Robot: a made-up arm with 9 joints. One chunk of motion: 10 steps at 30 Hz.
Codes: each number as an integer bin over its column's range. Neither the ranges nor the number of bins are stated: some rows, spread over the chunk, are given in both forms.
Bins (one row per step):
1: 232 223 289 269 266 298
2: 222 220 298 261 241 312
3: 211 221 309 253 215 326
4: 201 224 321 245 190 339
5: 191 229 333 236 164 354
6: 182 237 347 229 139 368
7: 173 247 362 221 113 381
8: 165 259 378 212 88 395
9: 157 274 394 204 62 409
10: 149 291 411 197 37 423
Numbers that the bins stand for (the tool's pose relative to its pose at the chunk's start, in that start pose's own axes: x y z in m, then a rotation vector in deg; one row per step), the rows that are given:
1: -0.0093 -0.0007 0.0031 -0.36 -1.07 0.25
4: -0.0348 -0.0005 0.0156 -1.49 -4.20 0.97
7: -0.0578 0.0035 0.0317 -2.62 -7.37 1.72
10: -0.0775 0.0113 0.0509 -3.75 -10.50 2.46
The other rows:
2: -0.0175 -0.0013 0.0066 -0.74 -2.10 0.50
3: -0.0266 -0.0011 0.0109 -1.11 -3.17 0.74
5: -0.0430 0.0003 0.0203 -1.91 -5.27 1.24
6: -0.0504 0.0017 0.0258 -2.24 -6.30 1.49
8: -0.0644 0.0056 0.0379 -3.04 -8.40 1.96
9: -0.0710 0.0083 0.0442 -3.42 -9.47 2.21

